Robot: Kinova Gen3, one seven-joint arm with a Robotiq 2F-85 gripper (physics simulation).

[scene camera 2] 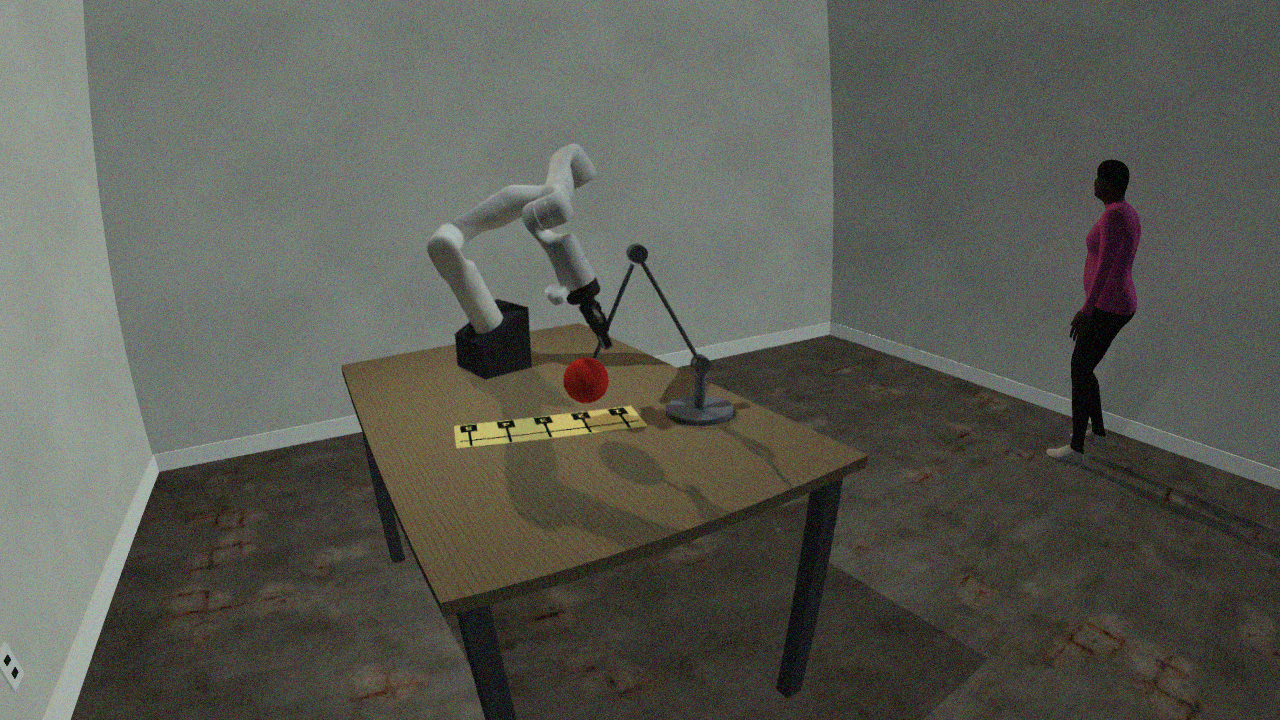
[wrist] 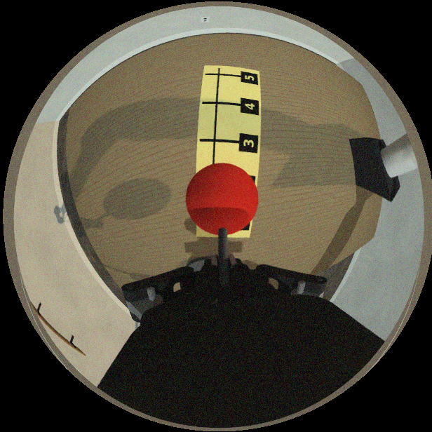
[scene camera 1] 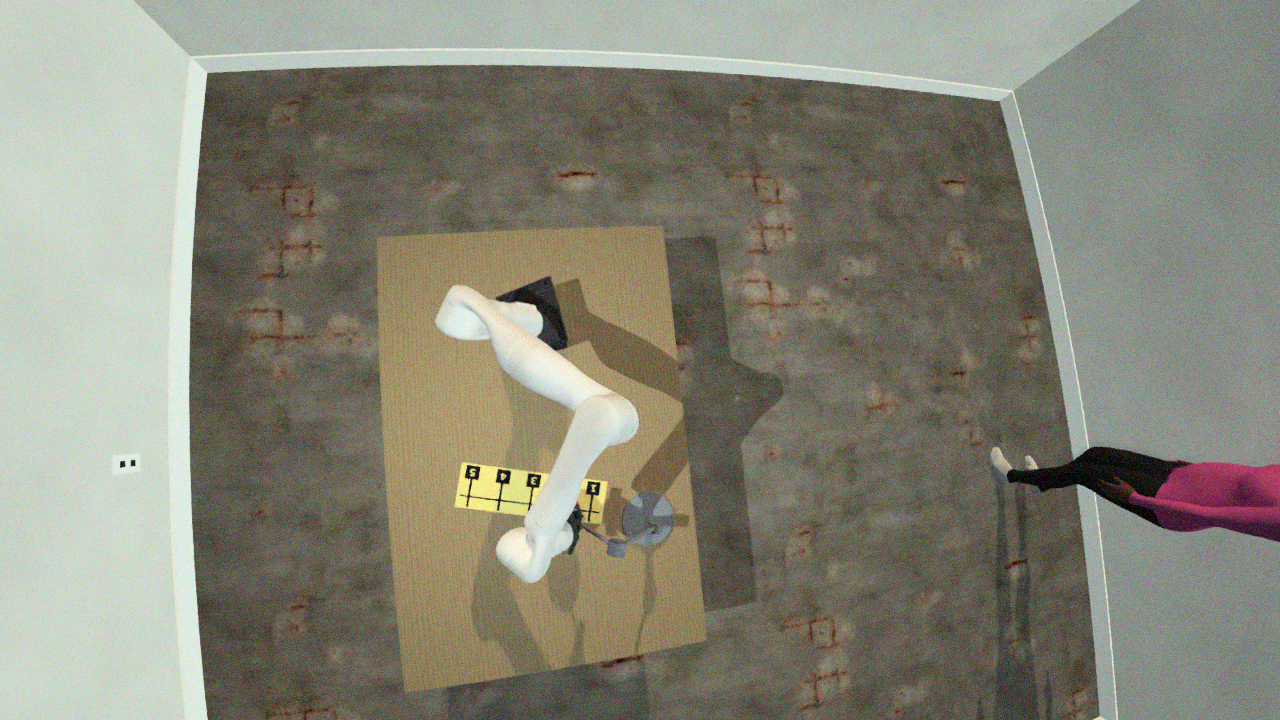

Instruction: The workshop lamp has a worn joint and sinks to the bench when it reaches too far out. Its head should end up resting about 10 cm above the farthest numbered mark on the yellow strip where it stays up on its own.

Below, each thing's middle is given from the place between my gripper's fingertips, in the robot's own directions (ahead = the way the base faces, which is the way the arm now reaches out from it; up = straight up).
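With respect to the yellow strip (scene camera 1: 495, 489), my hand is 6 cm past it, 13 cm to the left of it and 18 cm above it. The round grey lamp base (scene camera 1: 643, 507), for its part, is 8 cm ahead of my hand, 20 cm to the left of it and 13 cm below it.
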